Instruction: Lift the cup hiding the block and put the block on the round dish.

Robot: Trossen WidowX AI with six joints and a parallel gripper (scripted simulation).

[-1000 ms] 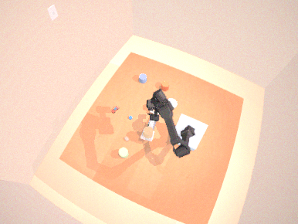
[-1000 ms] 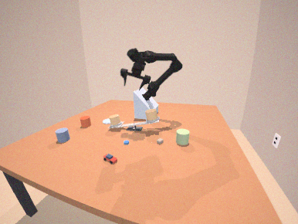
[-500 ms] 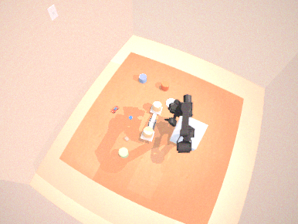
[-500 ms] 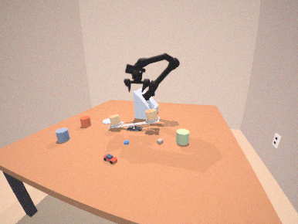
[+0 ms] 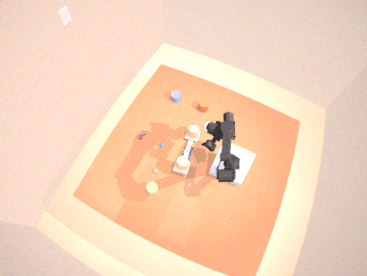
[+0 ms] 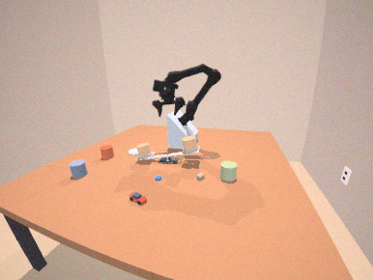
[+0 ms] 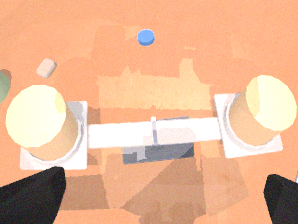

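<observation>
Now: the pale lavender block 12 cm ahead of my gripper tip, 9 cm to the right of it and 19 cm below it. The rest, counted from my gripper tip: blue disc 26 cm ahead, 9 cm to the left, 23 cm below; then white round dish 4 cm ahead, 22 cm to the right, 23 cm below; then balance 8 cm ahead, 4 cm to the left, 19 cm below.
</observation>
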